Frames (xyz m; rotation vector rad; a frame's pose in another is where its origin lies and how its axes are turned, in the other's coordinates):
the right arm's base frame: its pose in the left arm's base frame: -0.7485 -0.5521 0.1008 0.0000 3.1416 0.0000
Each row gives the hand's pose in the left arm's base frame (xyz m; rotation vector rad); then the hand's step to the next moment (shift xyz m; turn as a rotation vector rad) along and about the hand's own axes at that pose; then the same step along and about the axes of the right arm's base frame.
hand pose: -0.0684 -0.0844 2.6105 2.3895 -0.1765 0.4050
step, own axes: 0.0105 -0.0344 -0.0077 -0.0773 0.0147 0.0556
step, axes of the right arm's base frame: -0.0161 0.0307 0.0124 0.0629 -0.0466 0.0562
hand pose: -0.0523 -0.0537 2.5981 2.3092 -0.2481 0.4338
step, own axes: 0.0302 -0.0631 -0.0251 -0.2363 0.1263 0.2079
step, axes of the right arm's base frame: -0.0413 0.0604 0.0133 0.2082 -0.2261 0.1434
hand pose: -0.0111 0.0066 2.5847 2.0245 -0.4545 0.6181
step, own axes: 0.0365 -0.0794 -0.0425 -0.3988 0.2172 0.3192
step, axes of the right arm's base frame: -0.0621 0.0734 0.0142 0.3612 -0.3561 0.2256
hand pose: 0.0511 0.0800 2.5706 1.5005 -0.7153 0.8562
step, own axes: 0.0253 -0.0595 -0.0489 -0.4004 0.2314 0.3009
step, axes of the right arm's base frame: -0.0579 0.0559 0.0097 0.3759 -0.3394 0.2188
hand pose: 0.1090 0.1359 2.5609 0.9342 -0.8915 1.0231
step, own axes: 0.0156 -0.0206 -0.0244 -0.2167 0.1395 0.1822
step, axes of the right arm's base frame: -0.0277 0.0222 -0.0019 0.2201 -0.1982 0.1090
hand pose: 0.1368 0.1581 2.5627 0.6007 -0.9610 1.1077
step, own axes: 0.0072 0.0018 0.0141 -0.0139 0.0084 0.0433
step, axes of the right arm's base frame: 0.0055 -0.0074 -0.0130 0.0243 -0.0385 -0.0083
